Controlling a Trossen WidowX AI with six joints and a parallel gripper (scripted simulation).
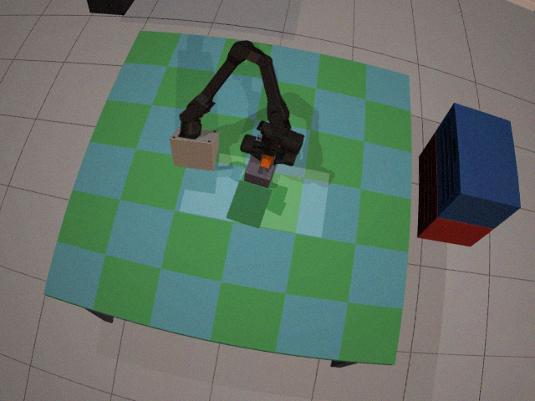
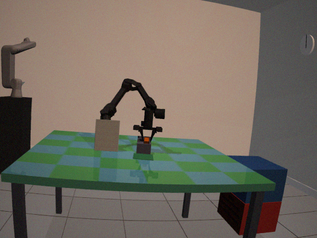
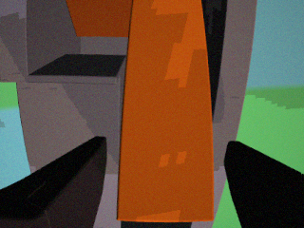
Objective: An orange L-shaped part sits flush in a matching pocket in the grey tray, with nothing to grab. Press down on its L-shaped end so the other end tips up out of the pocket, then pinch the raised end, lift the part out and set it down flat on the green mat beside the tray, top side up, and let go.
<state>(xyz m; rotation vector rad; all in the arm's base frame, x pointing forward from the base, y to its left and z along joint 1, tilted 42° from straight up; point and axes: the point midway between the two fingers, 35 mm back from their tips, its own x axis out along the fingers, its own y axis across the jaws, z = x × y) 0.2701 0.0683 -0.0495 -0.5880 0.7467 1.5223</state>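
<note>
My gripper tip is now 40 mm to the right of the orange L-shaped part, 30 mm above it and 10 mm past it. The rest, counted from my gripper tip: dark green mat (140 mm to the right, 80 mm below, 30 mm behind).
</note>
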